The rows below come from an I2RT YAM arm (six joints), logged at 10 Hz.
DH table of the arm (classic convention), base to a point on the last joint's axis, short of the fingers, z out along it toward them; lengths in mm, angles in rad. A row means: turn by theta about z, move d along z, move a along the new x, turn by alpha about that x. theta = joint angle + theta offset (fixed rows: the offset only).
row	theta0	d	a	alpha
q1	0	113.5	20	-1.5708
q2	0	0	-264	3.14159
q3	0.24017	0	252.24	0
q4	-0.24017	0	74	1.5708
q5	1.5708	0	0	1.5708
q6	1.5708	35.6	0	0
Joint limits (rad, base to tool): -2.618..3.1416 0..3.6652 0..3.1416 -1.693..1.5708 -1.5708..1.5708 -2.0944..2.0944
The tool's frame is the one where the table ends.
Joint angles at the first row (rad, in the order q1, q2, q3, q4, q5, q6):
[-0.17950, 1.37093, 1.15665, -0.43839, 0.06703, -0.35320]
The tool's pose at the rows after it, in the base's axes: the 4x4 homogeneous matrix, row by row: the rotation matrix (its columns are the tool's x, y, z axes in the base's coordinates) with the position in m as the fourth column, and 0 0 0 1 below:
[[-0.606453, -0.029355, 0.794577, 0.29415], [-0.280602, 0.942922, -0.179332, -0.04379], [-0.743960, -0.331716, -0.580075, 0.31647], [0, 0, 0, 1]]
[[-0.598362, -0.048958, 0.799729, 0.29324], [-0.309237, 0.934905, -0.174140, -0.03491], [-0.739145, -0.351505, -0.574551, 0.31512], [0, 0, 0, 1]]
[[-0.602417, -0.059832, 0.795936, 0.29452], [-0.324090, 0.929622, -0.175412, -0.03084], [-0.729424, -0.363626, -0.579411, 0.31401], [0, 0, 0, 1]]
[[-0.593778, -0.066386, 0.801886, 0.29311], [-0.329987, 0.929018, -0.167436, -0.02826], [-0.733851, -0.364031, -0.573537, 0.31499], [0, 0, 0, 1]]
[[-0.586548, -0.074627, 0.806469, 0.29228], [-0.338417, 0.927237, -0.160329, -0.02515], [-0.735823, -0.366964, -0.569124, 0.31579], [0, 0, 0, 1]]
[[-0.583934, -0.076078, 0.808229, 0.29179], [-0.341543, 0.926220, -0.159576, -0.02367], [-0.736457, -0.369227, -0.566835, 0.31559], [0, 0, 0, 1]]
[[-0.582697, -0.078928, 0.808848, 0.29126], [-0.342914, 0.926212, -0.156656, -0.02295], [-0.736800, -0.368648, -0.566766, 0.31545], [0, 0, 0, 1]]
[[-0.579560, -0.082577, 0.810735, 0.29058], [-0.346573, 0.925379, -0.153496, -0.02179], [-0.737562, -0.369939, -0.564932, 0.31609], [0, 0, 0, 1]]
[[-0.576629, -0.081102, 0.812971, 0.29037], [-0.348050, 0.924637, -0.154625, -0.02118], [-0.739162, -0.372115, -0.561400, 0.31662], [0, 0, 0, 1]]
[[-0.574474, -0.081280, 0.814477, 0.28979], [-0.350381, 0.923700, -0.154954, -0.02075], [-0.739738, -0.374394, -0.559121, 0.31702], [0, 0, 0, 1]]
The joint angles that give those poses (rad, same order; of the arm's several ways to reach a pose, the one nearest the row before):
[-0.13978, 1.32691, 1.12820, -0.42172, 0.06692, -0.37168]
[-0.10802, 1.31732, 1.11358, -0.41099, 0.08701, -0.38263]
[-0.09214, 1.32227, 1.11520, -0.41463, 0.10160, -0.38991]
[-0.08409, 1.31404, 1.11041, -0.41069, 0.09965, -0.39043]
[-0.07364, 1.30849, 1.10762, -0.40811, 0.10073, -0.39260]
[-0.06829, 1.30547, 1.10369, -0.40465, 0.10423, -0.39269]
[-0.06610, 1.30312, 1.10138, -0.40452, 0.10307, -0.39270]
[-0.06230, 1.29966, 1.10062, -0.40497, 0.10290, -0.39415]
[-0.05989, 1.29774, 1.09986, -0.40203, 0.10588, -0.39423]
[-0.05835, 1.29477, 1.09835, -0.40083, 0.10739, -0.39576]

